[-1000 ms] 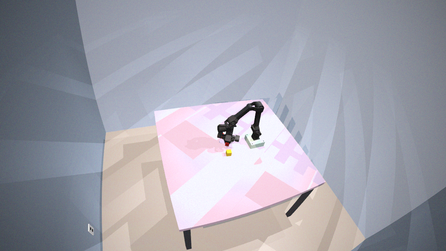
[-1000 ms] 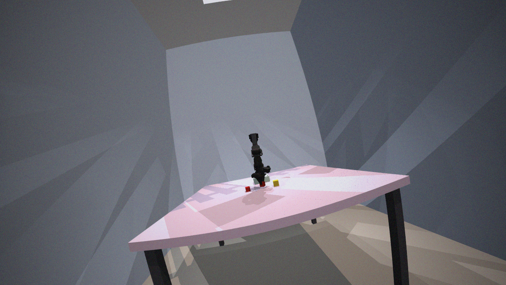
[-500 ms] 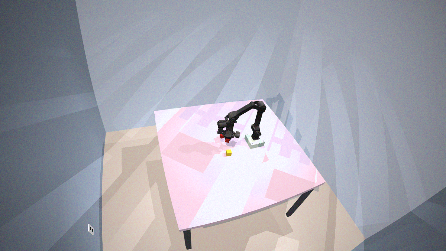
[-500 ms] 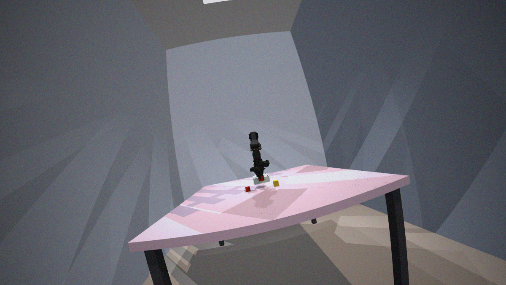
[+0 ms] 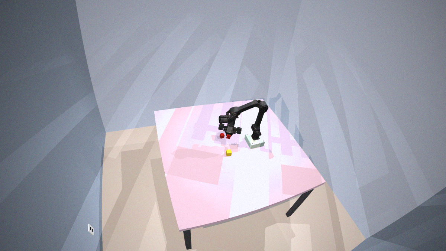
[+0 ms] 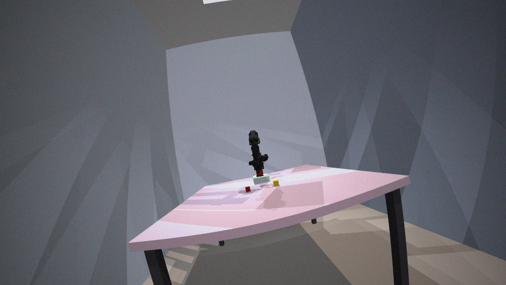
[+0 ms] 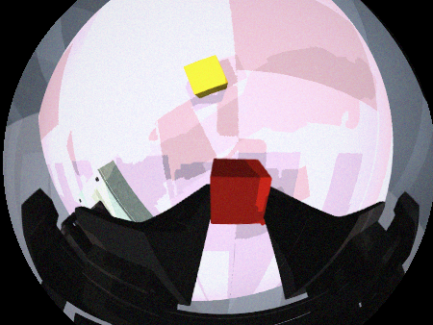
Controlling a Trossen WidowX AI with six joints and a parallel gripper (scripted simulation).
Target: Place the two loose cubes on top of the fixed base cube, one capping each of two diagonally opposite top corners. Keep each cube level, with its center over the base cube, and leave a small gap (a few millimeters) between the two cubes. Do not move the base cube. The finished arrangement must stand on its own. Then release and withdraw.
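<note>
My gripper tip is now 20 mm short of the yellow cube, 100 mm to the right of it and 100 mm above it.
</note>
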